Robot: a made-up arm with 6 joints.
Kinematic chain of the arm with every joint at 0, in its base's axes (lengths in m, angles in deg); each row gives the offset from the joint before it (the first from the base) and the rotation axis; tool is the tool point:
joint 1: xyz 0 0 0.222 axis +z
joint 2: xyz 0 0 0 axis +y
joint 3: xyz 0 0 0.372 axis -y
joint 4: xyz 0 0 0 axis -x
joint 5: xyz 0.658 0 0 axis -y
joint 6: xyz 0 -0.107 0 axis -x
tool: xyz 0 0 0
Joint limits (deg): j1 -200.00..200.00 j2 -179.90..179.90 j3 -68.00..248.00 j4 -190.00..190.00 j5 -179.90..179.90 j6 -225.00..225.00
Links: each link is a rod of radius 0.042 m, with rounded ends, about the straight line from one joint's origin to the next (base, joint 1, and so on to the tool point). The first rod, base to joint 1, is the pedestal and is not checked.
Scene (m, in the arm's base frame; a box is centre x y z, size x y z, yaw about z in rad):
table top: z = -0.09
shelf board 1: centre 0.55 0.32 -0.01 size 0.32 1 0.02 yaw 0.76
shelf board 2: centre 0.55 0.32 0.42 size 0.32 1 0.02 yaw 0.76
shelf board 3: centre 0.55 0.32 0.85 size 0.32 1 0.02 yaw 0.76
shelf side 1: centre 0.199 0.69 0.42 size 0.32 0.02 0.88 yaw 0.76
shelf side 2: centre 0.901 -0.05 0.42 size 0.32 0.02 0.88 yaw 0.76
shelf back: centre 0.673 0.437 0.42 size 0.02 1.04 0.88 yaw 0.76
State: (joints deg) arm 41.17 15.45 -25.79 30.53 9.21 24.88
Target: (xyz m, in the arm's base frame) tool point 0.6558 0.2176 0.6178
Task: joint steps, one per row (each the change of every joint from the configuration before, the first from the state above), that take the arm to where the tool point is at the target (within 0.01 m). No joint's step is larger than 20 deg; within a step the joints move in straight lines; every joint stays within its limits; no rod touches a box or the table.
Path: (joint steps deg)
1: -2.19 -11.70 -7.04 -16.84 0.00 0.00
2: -2.18 -11.70 -7.03 -16.85 0.00 0.00
3: -2.19 -11.70 -7.04 -16.84 0.00 0.00
4: -2.19 -11.70 -7.03 -16.85 0.00 0.00
5: -2.18 -11.70 -7.03 -16.84 0.00 0.00
6: -2.19 -11.70 -7.04 -16.84 0.00 0.00
7: -2.93 3.32 6.92 19.54 0.00 0.00
8: -2.92 3.32 6.92 19.55 0.00 0.00
9: -2.93 3.32 6.92 19.55 0.00 0.00
10: -2.93 3.32 6.92 19.54 0.00 0.00
11: -2.92 3.32 6.92 19.55 0.00 0.00
12: 4.13 14.00 11.45 1.89 0.00 0.00
13: 4.14 14.00 11.45 1.89 0.00 0.00
14: 4.14 14.00 11.45 1.90 0.00 0.00

